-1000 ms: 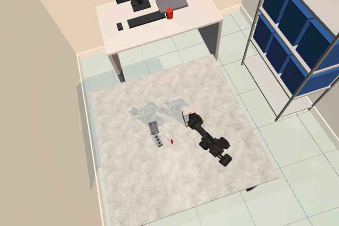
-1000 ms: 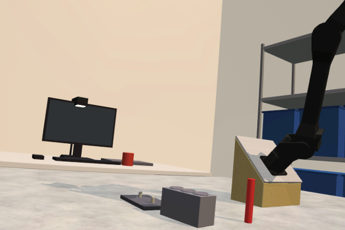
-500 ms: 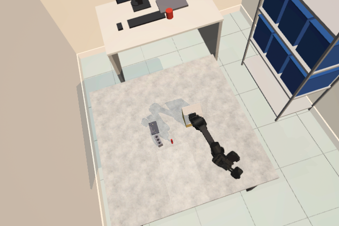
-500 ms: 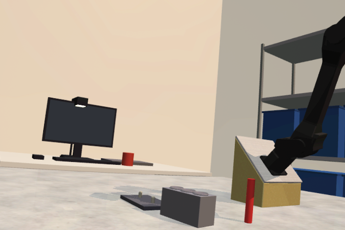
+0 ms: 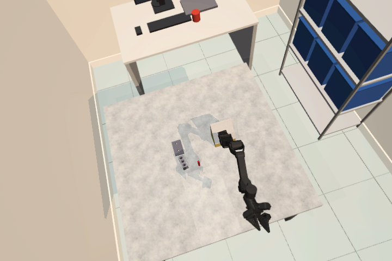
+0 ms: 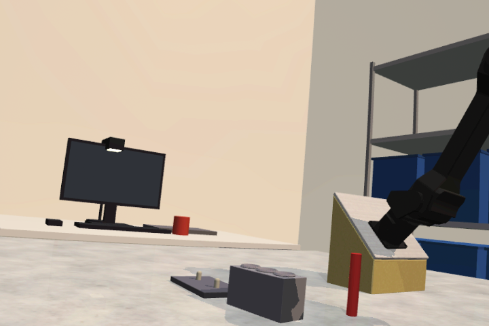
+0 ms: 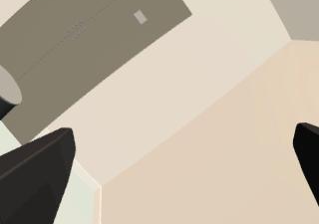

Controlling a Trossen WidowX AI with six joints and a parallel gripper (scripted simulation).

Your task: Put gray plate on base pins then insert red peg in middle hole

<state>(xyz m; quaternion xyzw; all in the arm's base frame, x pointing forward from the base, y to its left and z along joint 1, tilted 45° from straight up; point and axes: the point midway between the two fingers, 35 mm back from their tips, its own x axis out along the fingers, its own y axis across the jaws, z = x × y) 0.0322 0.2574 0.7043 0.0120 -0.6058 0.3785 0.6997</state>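
The gray plate is 640 mm to the right of my gripper tip, 380 mm below it and 300 mm ahead of it. Also, from my gripper tip: base 770 mm to the right, 410 mm below, 300 mm ahead; red peg 590 mm to the right, 380 mm below, 190 mm ahead.
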